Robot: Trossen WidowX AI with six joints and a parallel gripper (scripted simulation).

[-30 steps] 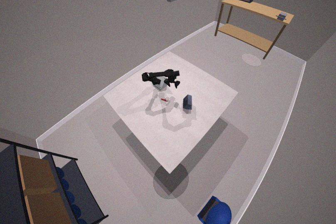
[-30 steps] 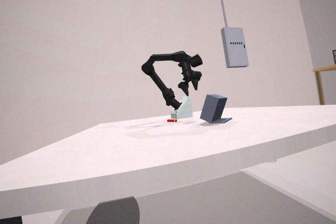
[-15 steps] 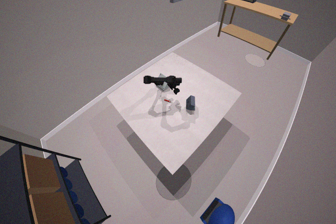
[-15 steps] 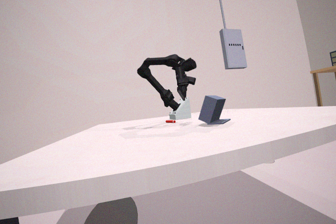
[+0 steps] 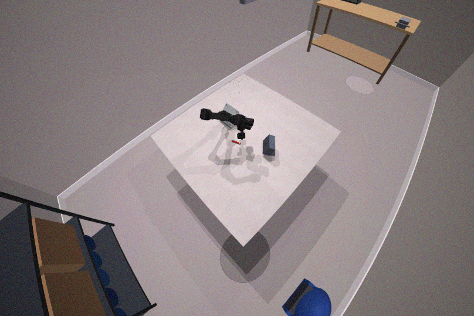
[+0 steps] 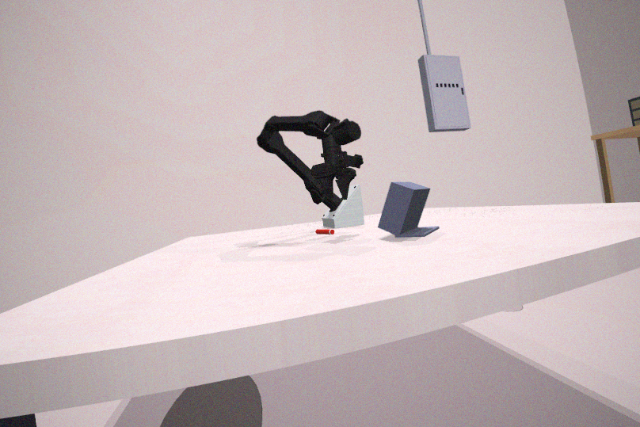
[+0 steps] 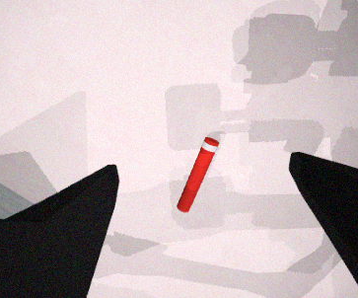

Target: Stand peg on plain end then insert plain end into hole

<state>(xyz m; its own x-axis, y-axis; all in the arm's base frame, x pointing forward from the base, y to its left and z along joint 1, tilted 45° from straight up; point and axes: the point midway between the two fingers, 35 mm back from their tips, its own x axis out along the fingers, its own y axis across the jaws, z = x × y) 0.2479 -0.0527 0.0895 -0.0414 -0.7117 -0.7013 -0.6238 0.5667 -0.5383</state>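
The red peg lies 9 cm below my gripper tip, 4 cm to the right of it and 2 cm behind it. From my gripper tip the other things lie so: sloped panel (22 cm ahead, 7 cm to the left, 4 cm below).
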